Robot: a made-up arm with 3 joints.
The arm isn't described. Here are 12 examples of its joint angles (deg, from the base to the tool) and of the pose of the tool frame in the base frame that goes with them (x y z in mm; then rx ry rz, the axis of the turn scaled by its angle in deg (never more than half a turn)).
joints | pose
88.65 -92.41 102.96 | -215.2 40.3 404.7 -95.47 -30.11 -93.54
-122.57 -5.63 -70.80 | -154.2 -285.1 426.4 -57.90 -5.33 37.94
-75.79 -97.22 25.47 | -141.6 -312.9 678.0 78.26 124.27 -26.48
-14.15 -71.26 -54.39 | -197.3 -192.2 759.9 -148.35 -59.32 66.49
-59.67 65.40 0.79 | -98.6 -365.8 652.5 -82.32 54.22 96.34
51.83 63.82 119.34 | -91.1 -47.5 793.8 -36.80 84.63 126.54
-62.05 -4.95 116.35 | -26.9 -180.5 601.0 3.37 73.59 -113.57
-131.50 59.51 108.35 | -3.3 -145.4 301.5 26.00 -133.60 101.16
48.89 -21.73 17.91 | -102.4 88.7 681.3 70.12 -53.51 -87.02
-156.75 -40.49 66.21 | -27.0 -229.5 433.1 -75.03 -161.96 3.93
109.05 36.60 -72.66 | -169.1 63.2 461.4 52.92 -34.23 74.43
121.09 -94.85 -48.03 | -169.2 116.7 425.8 50.01 -37.32 -74.73
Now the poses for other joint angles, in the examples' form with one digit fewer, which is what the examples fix.
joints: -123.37 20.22 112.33
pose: 16 -167 429 5.6 137.6 -83.3
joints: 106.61 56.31 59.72
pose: -86 189 577 63.6 -147.5 -13.6
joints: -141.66 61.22 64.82
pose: -11 -166 263 5.0 -95.8 106.9
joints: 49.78 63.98 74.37
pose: -107 12 818 -75.0 120.0 96.0
